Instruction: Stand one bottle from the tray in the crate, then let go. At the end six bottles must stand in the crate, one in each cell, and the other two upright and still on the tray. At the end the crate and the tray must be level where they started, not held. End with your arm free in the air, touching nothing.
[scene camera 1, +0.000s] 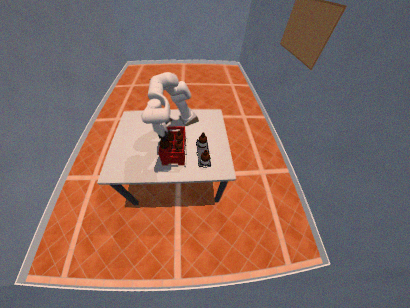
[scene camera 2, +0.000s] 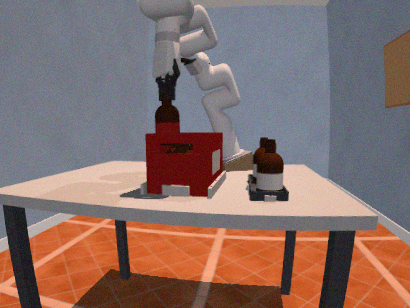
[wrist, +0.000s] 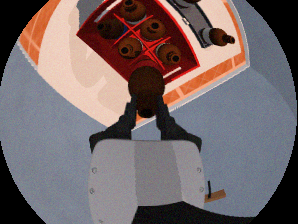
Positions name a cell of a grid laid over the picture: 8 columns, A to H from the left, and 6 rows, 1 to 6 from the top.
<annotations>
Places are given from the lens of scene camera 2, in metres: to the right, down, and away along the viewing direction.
gripper (scene camera 2: D2): -0.11, -0.16, 0.78
red crate (scene camera 2: D4): -0.01, 0.04, 0.73
brown bottle (scene camera 2: D3): -0.11, -0.10, 0.75
</annotations>
